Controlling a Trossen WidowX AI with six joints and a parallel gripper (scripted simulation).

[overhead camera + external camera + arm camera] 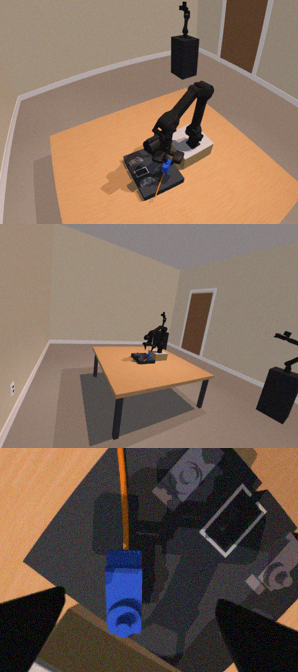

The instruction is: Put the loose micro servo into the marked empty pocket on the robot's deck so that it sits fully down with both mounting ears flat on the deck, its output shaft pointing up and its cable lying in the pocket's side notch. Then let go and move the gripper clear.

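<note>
The dark deck lies 130 mm below my gripper tip, 50 mm to the right of it and 10 mm behind it.
</note>
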